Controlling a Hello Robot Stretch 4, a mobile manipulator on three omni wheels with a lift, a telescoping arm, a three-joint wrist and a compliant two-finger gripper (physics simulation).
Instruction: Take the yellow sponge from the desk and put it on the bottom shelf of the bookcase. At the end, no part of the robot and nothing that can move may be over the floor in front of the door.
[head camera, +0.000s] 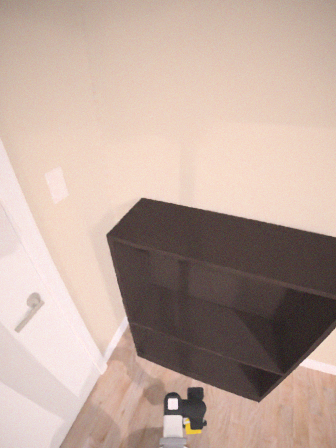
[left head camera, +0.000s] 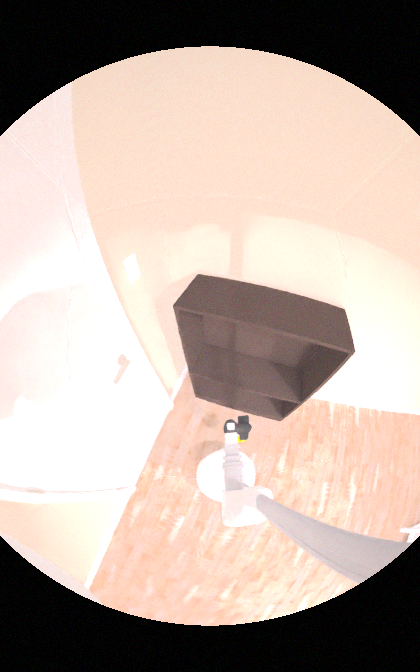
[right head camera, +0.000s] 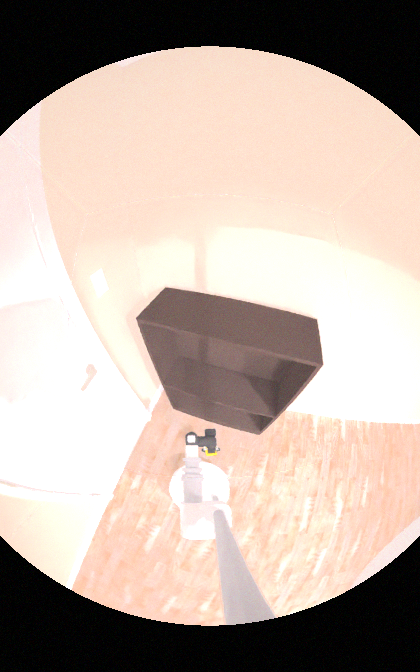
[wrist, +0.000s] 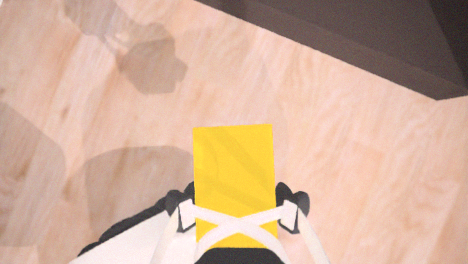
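On a dark brown bookcase (left head camera: 265, 322), (head camera: 218, 259), those are the same spot.
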